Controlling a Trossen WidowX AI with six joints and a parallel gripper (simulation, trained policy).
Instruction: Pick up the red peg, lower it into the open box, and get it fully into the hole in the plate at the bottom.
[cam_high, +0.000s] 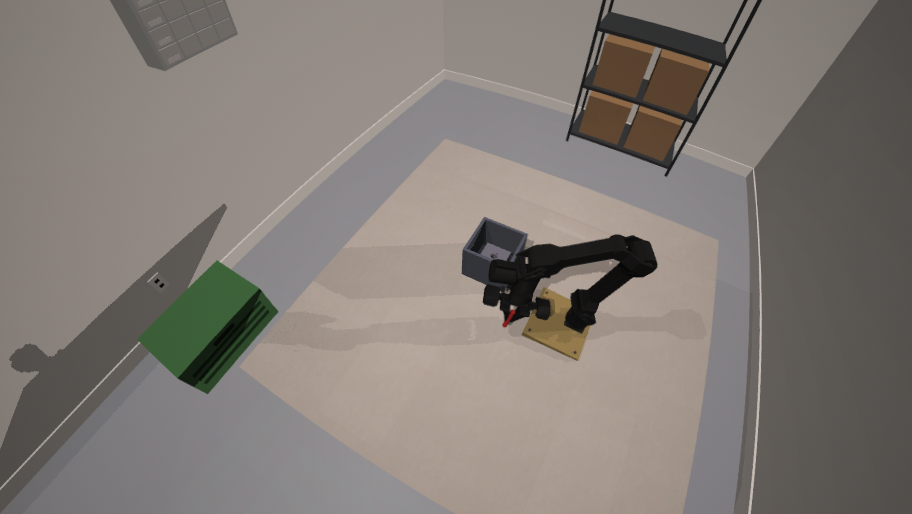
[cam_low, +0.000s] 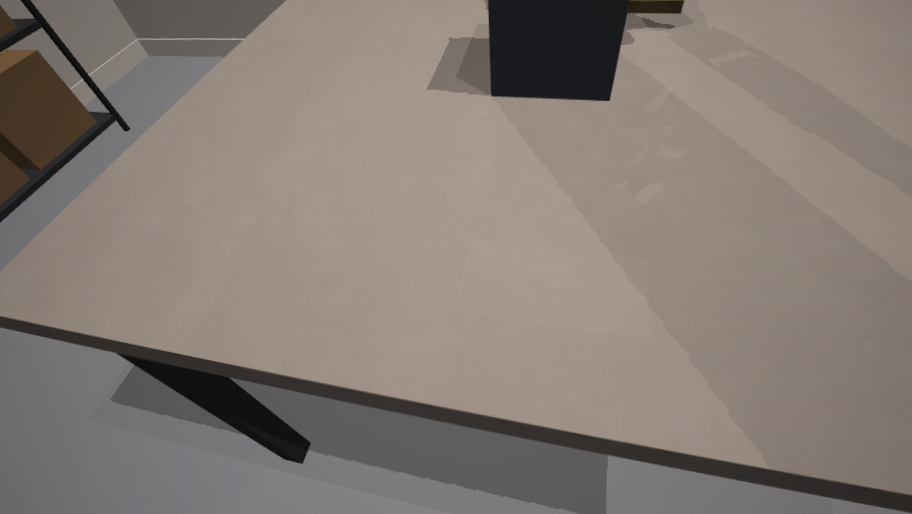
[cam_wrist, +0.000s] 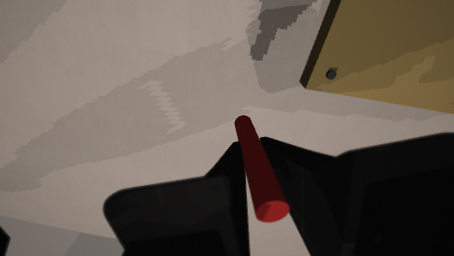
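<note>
My gripper tip is now 210 mm to the left of the grey plate, 150 mm short of it and 40 mm above it. The rest, counted from my gripper tip: red peg (10 mm above).
</note>
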